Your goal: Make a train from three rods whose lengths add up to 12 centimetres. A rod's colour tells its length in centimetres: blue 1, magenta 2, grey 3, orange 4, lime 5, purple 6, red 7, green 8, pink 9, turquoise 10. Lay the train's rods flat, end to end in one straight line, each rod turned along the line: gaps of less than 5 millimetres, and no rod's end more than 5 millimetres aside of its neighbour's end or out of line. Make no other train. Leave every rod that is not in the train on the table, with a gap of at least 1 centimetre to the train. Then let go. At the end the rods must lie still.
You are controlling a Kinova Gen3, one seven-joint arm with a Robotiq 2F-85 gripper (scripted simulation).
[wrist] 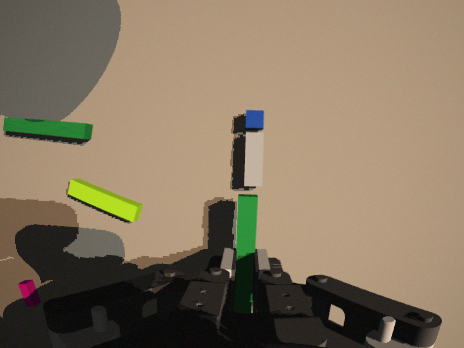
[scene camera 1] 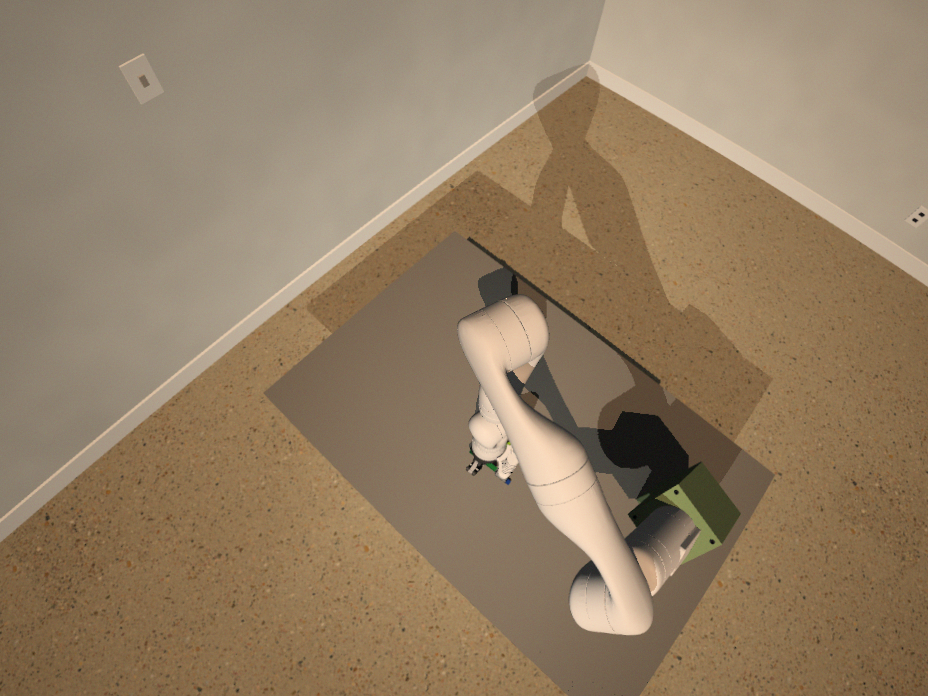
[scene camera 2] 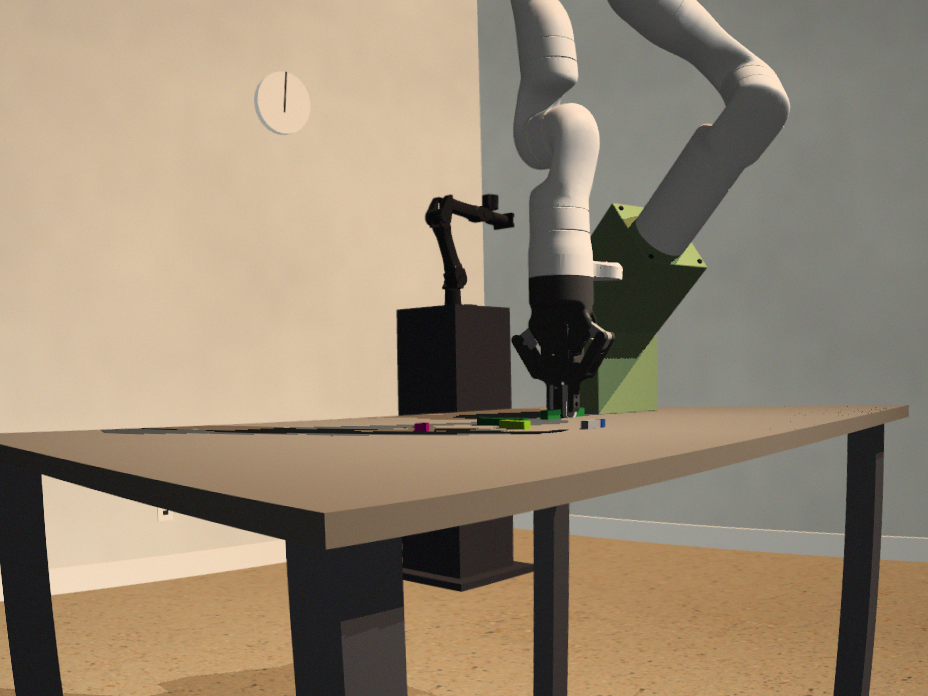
Labels:
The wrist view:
my gripper: 244, 264
grey rod: 254, 144
lime rod: 118, 205
green rod: 247, 204
green rod: 44, 127
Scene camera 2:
my gripper: 563, 417

